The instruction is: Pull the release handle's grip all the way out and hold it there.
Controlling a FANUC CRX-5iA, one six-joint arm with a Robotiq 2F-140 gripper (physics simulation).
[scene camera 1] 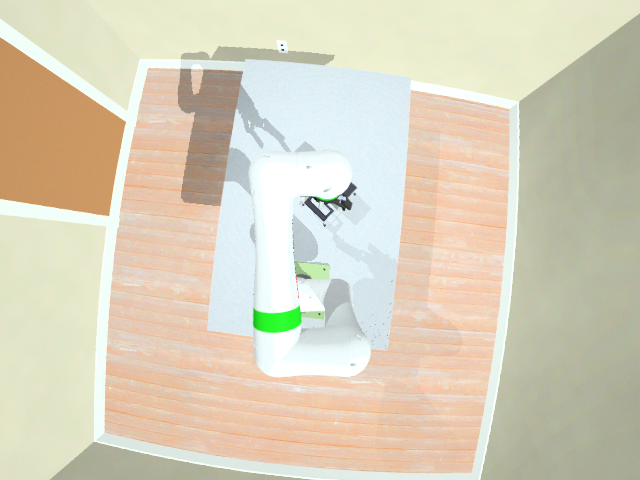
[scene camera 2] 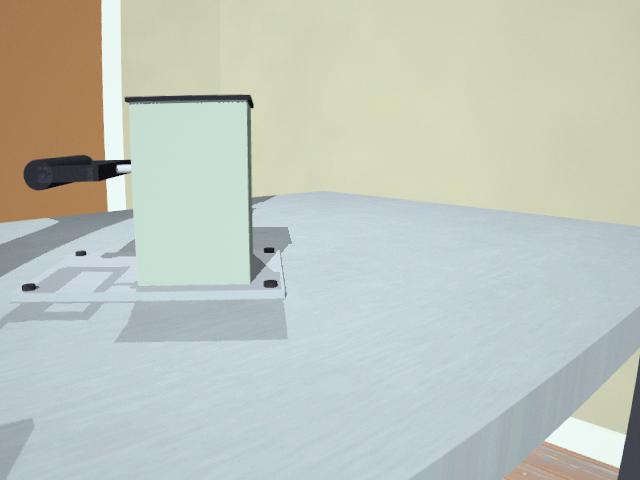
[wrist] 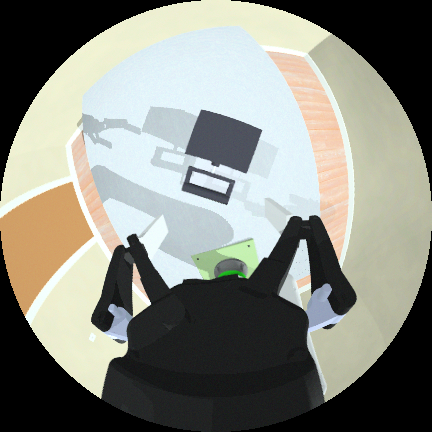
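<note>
The release handle's housing (scene camera 2: 191, 191) is a pale green upright box with a dark top (wrist: 225, 140); the arm partly covers it in scene camera 1. Its black rectangular grip (scene camera 1: 314, 210) (scene camera 2: 72, 172) (wrist: 206, 195) stands out from one side, at mid-height or above, on a short pale rod (scene camera 2: 124, 168). My gripper (wrist: 213, 215) is open, with nothing between its wide-spread fingers. In the wrist view the grip lies ahead of the fingertips, between their lines and apart from them. In scene camera 1 the arm hides most of the gripper. No gripper shows in scene camera 2.
The housing stands on a pale base plate (scene camera 2: 155, 296) with dark bolts, on the grey table (scene camera 1: 361, 118) (scene camera 2: 439, 289) (wrist: 175, 65). The white arm (scene camera 1: 273, 232) reaches over the table from its green mounting plate (scene camera 1: 317, 269) (wrist: 245, 247). Arm shadows cross the table.
</note>
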